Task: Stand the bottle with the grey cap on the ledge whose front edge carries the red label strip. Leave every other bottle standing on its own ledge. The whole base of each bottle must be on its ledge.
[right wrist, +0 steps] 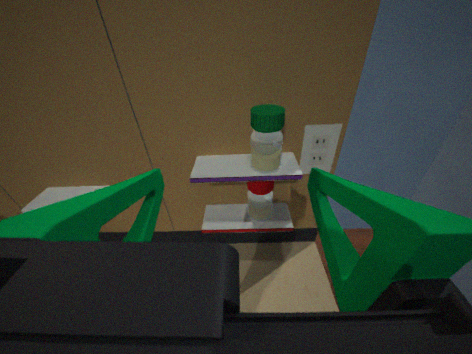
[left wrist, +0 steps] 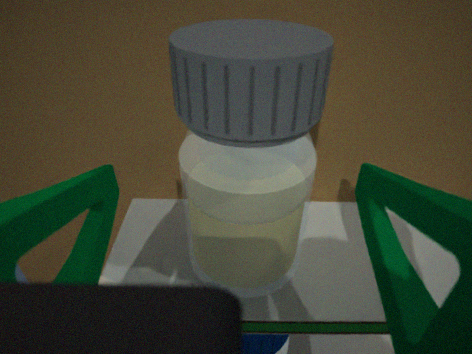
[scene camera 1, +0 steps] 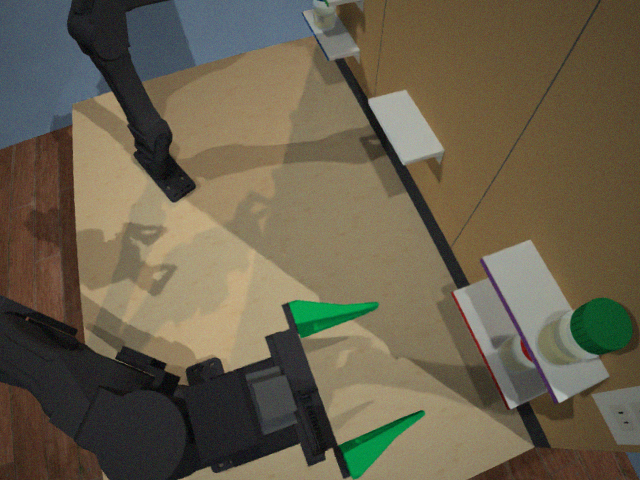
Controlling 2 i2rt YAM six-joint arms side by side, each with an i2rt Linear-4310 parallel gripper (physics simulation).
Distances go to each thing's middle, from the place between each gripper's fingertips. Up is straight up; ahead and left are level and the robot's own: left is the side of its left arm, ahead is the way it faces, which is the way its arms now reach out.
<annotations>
I see the green-capped bottle (right wrist: pixel 266 140) 220 mm ahead of my right hand, 50 mm to the right of it and 80 mm below it. Round my right hand: purple-strip ledge (scene camera 1: pixel 528 287) 230 mm ahead, 10 mm to the right, 140 mm below; then socket plate (right wrist: pixel 334 130) 270 mm ahead, 160 mm to the right, 130 mm below; then red-capped bottle (scene camera 1: pixel 513 356) 230 mm ahead, 40 mm to the right, 220 mm below.
Right now the green-strip ledge (left wrist: pixel 335 282) is 1 cm ahead of my left hand, 3 cm to the right of it and 6 cm below it. Also, from my left hand: purple-strip ledge: 1 cm ahead, 83 cm to the right, 6 cm below; bare white ledge (scene camera 1: pixel 413 140): 1 cm ahead, 43 cm to the right, 13 cm below; red-strip ledge (scene camera 1: pixel 483 309): 1 cm ahead, 83 cm to the right, 20 cm below.
</annotations>
